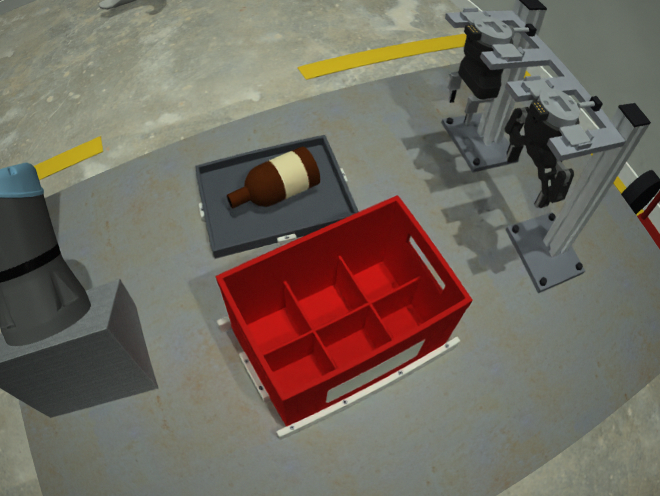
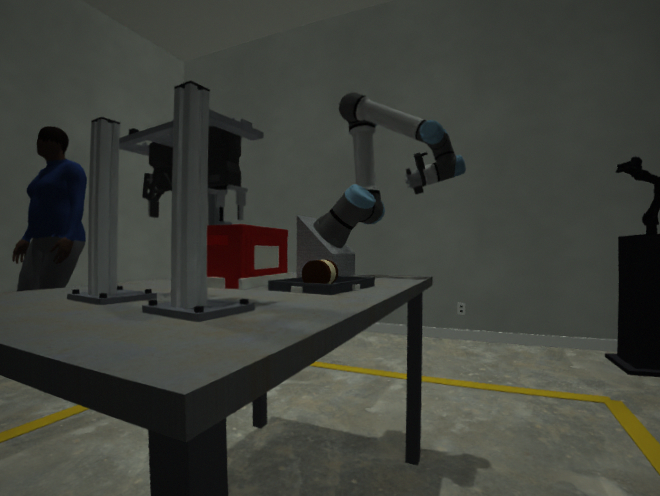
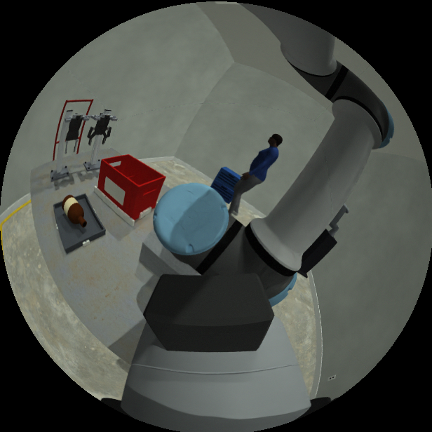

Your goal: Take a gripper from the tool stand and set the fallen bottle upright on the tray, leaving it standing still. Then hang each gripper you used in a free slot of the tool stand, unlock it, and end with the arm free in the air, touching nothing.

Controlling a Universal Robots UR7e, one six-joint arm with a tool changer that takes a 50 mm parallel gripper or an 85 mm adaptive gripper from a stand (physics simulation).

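Pixels of known places: end effector, tool point: [image 2: 408, 180]; arm's base, origin of the base link: [image 1: 47, 322] [image 2: 328, 235].
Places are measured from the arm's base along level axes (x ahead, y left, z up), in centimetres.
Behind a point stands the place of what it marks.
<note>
A brown bottle with a cream label [image 1: 290, 173] @(x 45.3, y 13.4, z -9.5 cm) [image 2: 331, 270] @(x 46.7, y 19.1, z -11.6 cm) [image 3: 72, 205] lies on its side in the dark tray [image 1: 240, 232] @(x 34.5, y 10.8, z -16.3 cm) [image 2: 333, 288] @(x 55.3, y 22.9, z -15.4 cm) [image 3: 92, 227]. The two-post tool stand [image 1: 592, 197] @(x 82.3, y -19.4, z 3.4 cm) [image 2: 190, 202] @(x 90.4, y 11.7, z 1.2 cm) holds both grippers. The parallel gripper [image 1: 461, 106] [image 2: 230, 213] [image 3: 71, 150] hangs in one slot, fingers apart. The adaptive gripper [image 1: 527, 180] [image 3: 100, 140] hangs in the other, fingers spread. The arm's bare tool end [image 2: 411, 178] @(x -3.8, y 31.1, z 20.6 cm) carries no gripper and is raised in the air, away from stand and tray.
A red crate with several empty compartments [image 1: 448, 320] @(x 50.9, y -22.7, z -2.5 cm) [image 2: 229, 250] @(x 53.7, y -8.2, z -6.4 cm) [image 3: 132, 192] stands right beside the tray, between white rails. The arm's base sits on a grey block [image 1: 80, 378] @(x 1.4, y -8.1, z -4.3 cm) [image 2: 306, 245] @(x 11.2, y -4.5, z -4.3 cm). A person in blue [image 2: 56, 197] [image 3: 264, 162] stands beyond the table.
</note>
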